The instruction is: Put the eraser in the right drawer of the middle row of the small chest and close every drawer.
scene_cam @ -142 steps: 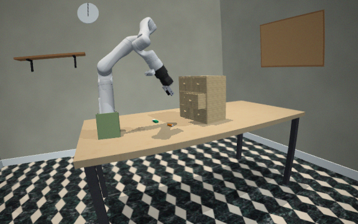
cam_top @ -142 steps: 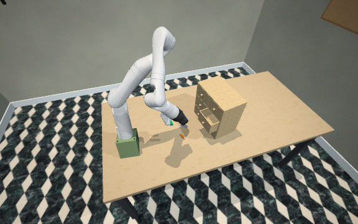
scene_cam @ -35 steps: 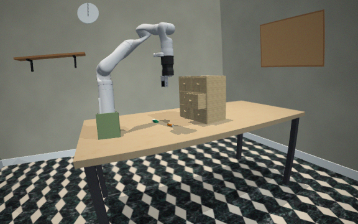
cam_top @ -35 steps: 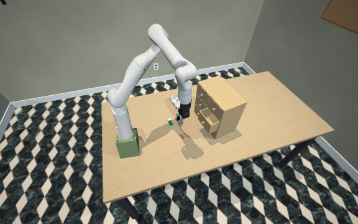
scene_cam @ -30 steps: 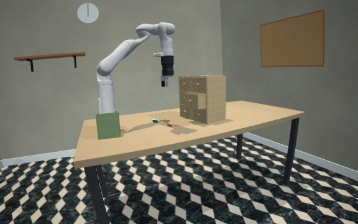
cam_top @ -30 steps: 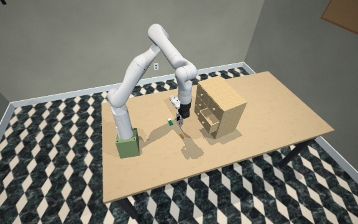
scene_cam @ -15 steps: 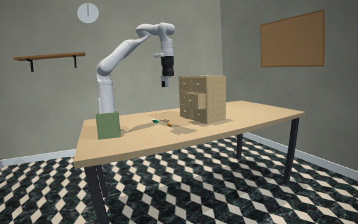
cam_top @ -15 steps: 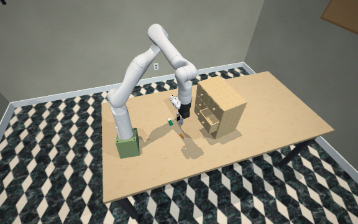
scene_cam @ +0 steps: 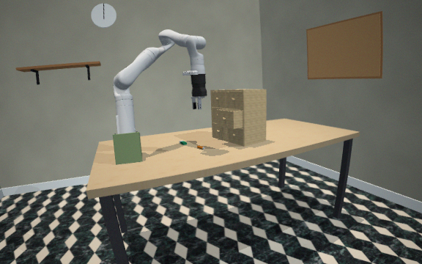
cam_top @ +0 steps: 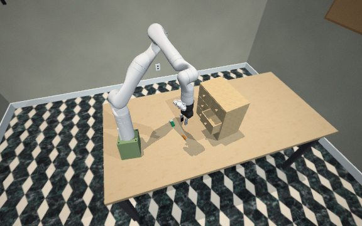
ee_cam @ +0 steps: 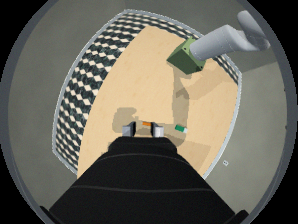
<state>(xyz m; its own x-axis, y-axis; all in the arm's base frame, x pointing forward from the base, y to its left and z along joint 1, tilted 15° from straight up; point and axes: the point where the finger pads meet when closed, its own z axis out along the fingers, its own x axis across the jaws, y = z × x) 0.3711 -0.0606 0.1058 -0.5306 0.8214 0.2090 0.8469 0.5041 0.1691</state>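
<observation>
The green eraser lies 50 mm behind my hand, 190 mm to the left of it and 230 mm below it. Also, from my hand: small orange object 20 mm ahead, 30 mm to the left, 230 mm below.
</observation>
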